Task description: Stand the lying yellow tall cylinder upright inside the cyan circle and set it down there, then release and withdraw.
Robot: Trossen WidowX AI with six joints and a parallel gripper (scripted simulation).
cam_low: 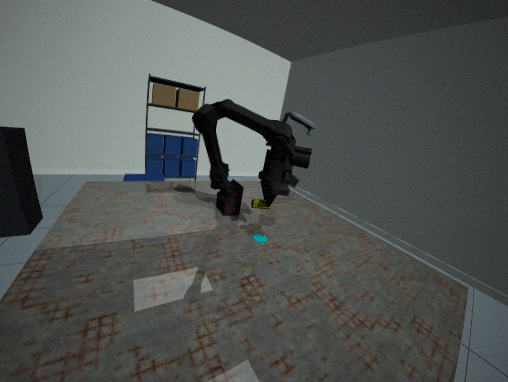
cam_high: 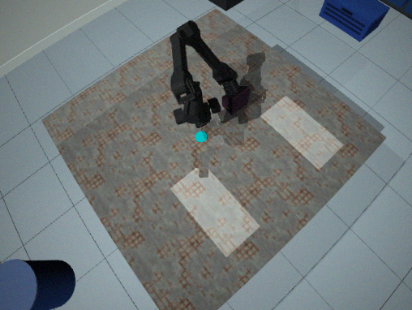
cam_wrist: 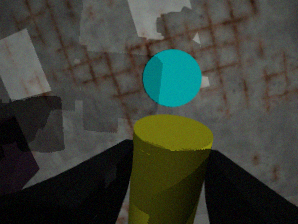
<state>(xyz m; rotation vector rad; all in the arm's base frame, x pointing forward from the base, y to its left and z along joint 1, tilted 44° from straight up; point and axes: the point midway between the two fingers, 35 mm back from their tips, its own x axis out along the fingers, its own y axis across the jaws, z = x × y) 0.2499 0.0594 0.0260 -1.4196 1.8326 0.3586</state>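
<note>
The cyan circle is 140 mm below my gripper tip. From my gripper tip the other things lie so: yellow tall cylinder (20 mm to the right, 10 mm behind).
</note>
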